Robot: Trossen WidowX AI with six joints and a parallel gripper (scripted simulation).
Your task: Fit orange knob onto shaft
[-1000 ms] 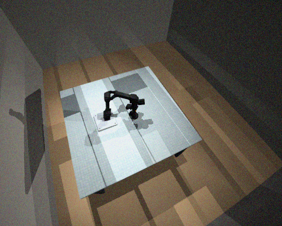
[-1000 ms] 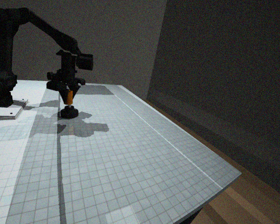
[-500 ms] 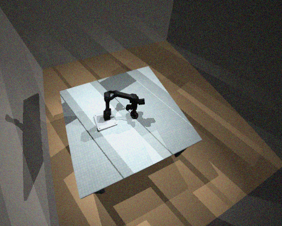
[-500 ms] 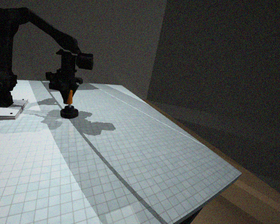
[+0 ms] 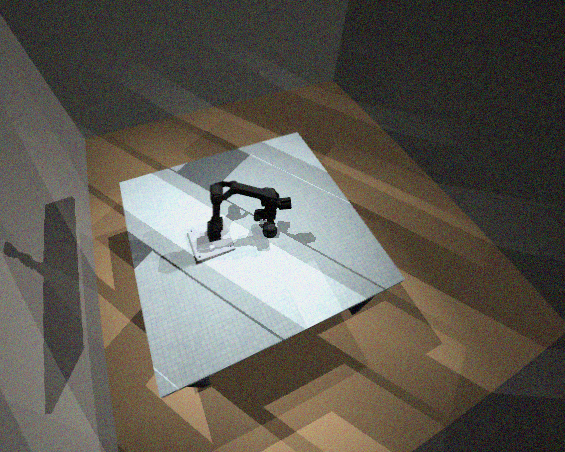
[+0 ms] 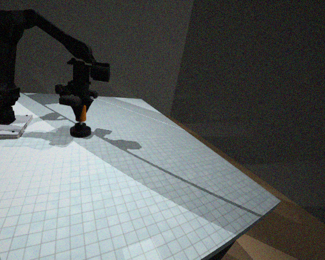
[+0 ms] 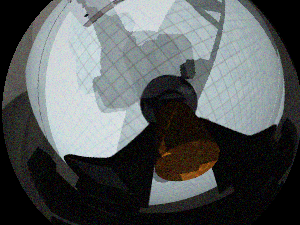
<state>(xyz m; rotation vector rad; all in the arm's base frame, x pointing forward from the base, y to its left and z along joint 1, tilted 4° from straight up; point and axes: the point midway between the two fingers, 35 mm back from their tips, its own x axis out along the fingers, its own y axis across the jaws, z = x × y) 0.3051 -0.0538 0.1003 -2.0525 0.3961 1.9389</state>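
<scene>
Right now the orange knob is 30 mm above my gripper tip. From my gripper tip the other things lie so: dark round pedestal: 40 mm below.
</scene>
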